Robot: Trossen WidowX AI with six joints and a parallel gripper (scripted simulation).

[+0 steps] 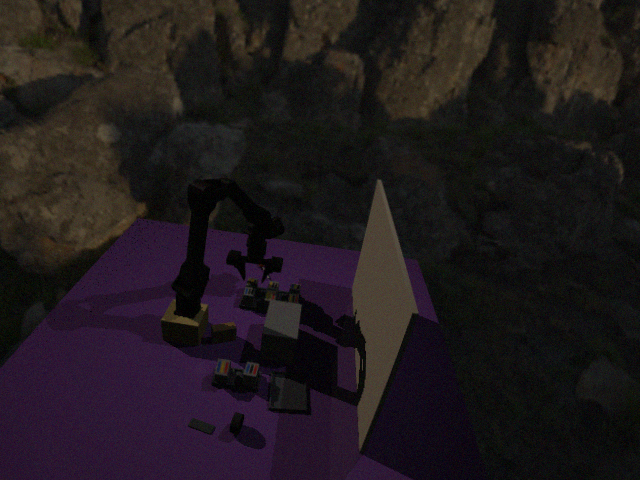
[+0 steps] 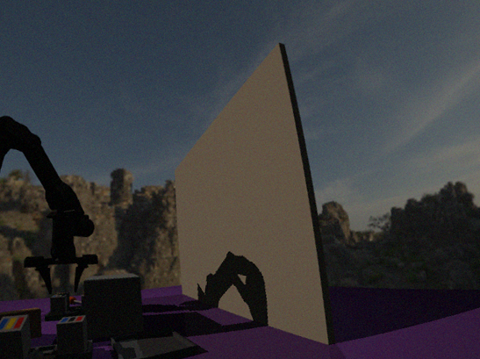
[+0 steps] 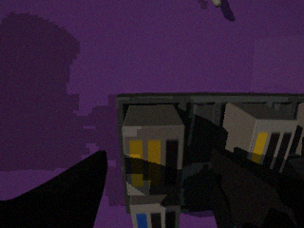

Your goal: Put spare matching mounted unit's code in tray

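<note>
Now: gripper tip 1 cm to the left of the dark spare block and 1 cm above it. Round my gripper tip: white panel 39 cm ahead, 19 cm to the right, 17 cm above; flat grey tray 40 cm to the right, 21 cm ahead, 5 cm below.
</note>
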